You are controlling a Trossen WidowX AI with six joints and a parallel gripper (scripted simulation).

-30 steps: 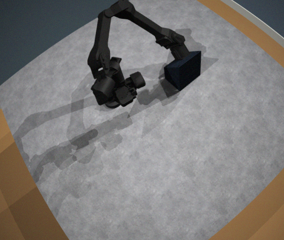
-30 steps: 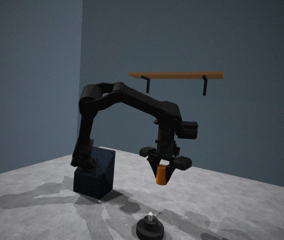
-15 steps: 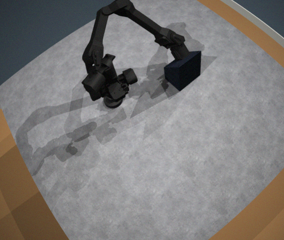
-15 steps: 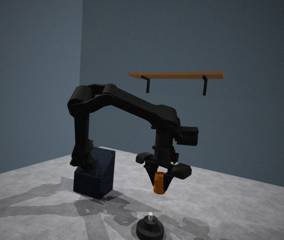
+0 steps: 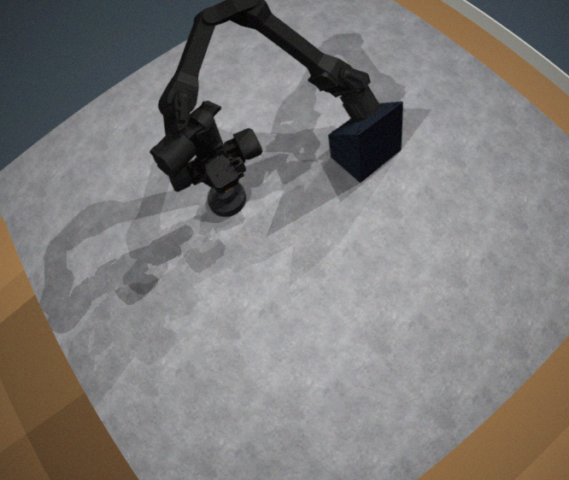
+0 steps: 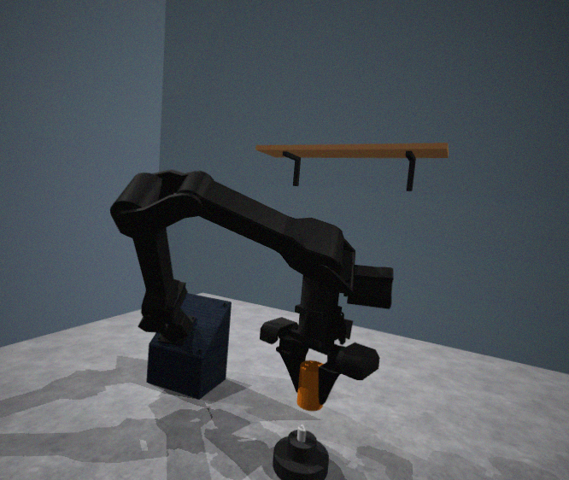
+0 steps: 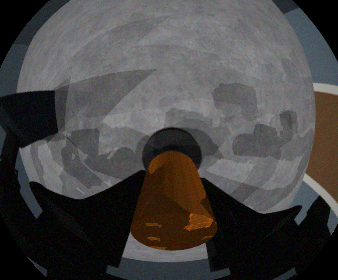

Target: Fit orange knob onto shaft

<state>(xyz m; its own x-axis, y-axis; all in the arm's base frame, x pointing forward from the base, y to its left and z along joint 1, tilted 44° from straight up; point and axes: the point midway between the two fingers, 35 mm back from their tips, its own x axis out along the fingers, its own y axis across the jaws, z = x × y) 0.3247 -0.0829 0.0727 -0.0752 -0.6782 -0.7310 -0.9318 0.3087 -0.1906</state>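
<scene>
My gripper tip is 70 mm above the round pedestal and 20 mm to the left of it. Also, from my gripper tip: orange knob: 30 mm above.
</scene>
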